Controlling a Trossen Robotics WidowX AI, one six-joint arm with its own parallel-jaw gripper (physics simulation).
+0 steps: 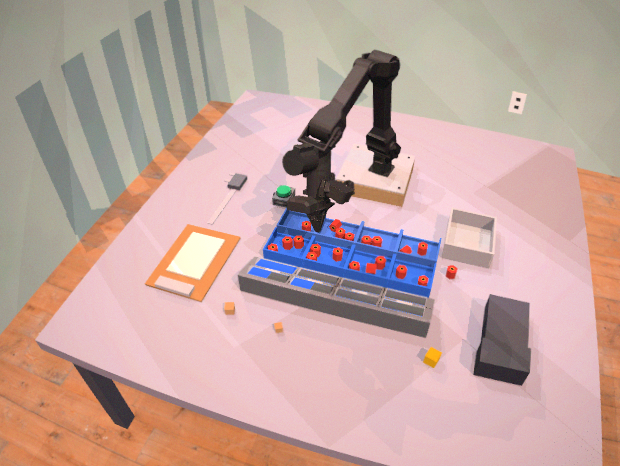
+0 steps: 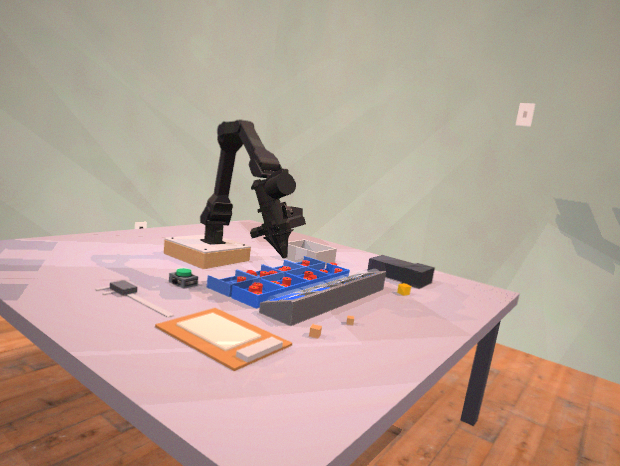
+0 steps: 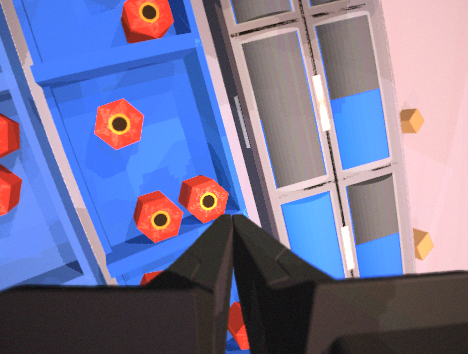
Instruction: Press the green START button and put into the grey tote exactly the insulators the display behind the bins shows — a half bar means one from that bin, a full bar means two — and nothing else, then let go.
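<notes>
My gripper [image 1: 317, 229] [image 2: 285, 256] [image 3: 231, 225] is shut and empty, above the left part of the blue bins [image 1: 416, 287] [image 2: 245, 295] [image 3: 115, 62]. Red hexagonal insulators lie in the bins; the second front bin from the left holds three [image 1: 337, 254] [image 3: 119, 124]. The display [image 1: 340, 306] [image 2: 340, 298] shows a full blue bar at back left and half bars at the first two front places; the other bars are grey. The green START button [image 1: 283, 191] [image 2: 183, 272] is behind the bins' left end. The grey tote [image 1: 468, 256] [image 2: 300, 256] is at their right; no insulator shows in it.
A red insulator [image 1: 451, 272] stands on the table before the tote. A black block [image 1: 503, 330] [image 2: 400, 271] and a yellow cube [image 1: 432, 357] [image 2: 403, 289] are at front right. An orange clipboard [image 1: 228, 250] [image 2: 170, 328] lies left, with two small orange cubes near the display.
</notes>
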